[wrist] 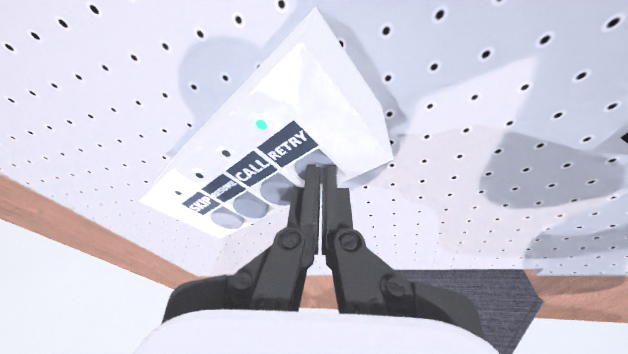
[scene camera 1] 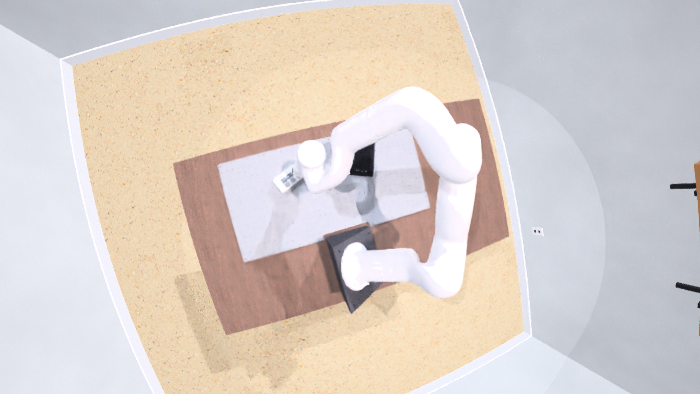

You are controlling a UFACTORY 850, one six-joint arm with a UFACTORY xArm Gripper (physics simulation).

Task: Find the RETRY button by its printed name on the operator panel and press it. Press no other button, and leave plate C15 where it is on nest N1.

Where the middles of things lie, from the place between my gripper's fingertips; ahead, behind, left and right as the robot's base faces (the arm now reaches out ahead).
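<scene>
I can see the white operator panel [wrist: 307, 94], which is 2 cm below my hand and 5 cm to the left of it.
</scene>
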